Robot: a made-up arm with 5 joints. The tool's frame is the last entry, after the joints.
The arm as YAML. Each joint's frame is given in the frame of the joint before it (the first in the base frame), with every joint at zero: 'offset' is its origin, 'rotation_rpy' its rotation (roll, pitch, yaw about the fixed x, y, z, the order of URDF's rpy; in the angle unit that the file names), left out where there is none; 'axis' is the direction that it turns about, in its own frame. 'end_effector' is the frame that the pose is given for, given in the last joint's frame.
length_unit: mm
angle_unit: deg
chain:
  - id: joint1
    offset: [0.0, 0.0, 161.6]
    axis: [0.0, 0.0, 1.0]
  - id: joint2
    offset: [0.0, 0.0, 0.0]
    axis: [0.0, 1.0, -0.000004]
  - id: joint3
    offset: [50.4, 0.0, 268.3]
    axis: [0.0, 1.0, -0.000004]
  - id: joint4
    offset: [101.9, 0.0, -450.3]
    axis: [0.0, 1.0, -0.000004]
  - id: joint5
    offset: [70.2, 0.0, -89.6]
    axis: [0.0, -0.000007, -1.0]
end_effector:
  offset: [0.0, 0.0, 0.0]
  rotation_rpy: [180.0, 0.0, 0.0]
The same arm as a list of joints. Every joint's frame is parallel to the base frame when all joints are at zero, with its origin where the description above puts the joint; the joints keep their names.
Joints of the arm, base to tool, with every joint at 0 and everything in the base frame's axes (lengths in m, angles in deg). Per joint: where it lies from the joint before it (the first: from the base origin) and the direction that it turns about. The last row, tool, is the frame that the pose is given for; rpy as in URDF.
joint1: axis +z xyz 0.0000 0.0000 0.1616
joint2: axis +y xyz 0.0000 0.0000 0.0000
joint3: axis +y xyz 0.0504 0.0000 0.2683
joint4: axis +y xyz 0.1019 0.0000 -0.4503
joint5: axis -z xyz 0.0702 0.0000 -0.0896
tool: xyz 0.0000 0.0000 0.0000 rpy 180.00 0.00 0.00

